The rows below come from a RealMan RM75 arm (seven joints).
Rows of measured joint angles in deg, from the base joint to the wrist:
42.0 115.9 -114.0 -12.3 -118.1 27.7 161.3
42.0 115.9 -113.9 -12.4 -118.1 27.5 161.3
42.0 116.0 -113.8 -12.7 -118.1 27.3 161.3
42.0 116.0 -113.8 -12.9 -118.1 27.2 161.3
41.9 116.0 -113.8 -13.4 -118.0 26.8 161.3
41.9 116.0 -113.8 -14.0 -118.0 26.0 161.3
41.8 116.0 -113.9 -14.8 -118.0 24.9 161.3
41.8 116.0 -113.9 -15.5 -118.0 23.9 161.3
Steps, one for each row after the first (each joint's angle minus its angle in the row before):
0.0 0.0 0.1 -0.1 0.0 -0.2 0.0
0.0 0.1 0.1 -0.3 0.0 -0.2 0.0
0.0 0.0 0.0 -0.2 0.0 -0.1 0.0
-0.1 0.0 0.0 -0.5 0.1 -0.4 0.0
0.0 0.0 0.0 -0.6 0.0 -0.8 0.0
-0.1 0.0 -0.1 -0.8 0.0 -1.1 0.0
0.0 0.0 0.0 -0.7 0.0 -1.0 0.0

